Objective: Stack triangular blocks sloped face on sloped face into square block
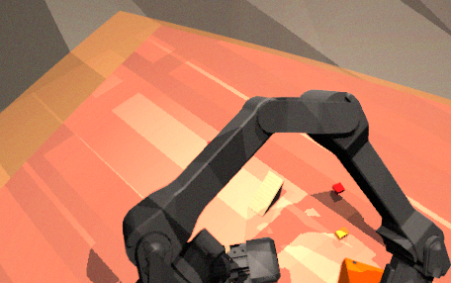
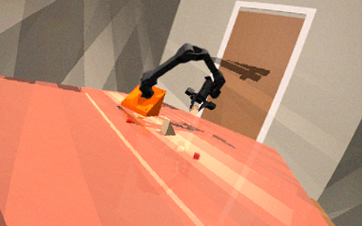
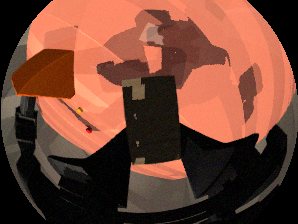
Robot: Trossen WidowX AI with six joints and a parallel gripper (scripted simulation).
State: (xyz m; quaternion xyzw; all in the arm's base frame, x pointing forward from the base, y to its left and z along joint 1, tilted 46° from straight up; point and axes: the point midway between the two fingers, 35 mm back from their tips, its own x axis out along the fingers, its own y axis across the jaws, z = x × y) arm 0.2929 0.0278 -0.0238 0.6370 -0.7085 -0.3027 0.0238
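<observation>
Now: the tan triangular block 10 mm above my gripper tip. Round my gripper tip: small yellow cube 200 mm behind, 170 mm to the right, 100 mm below.
</observation>
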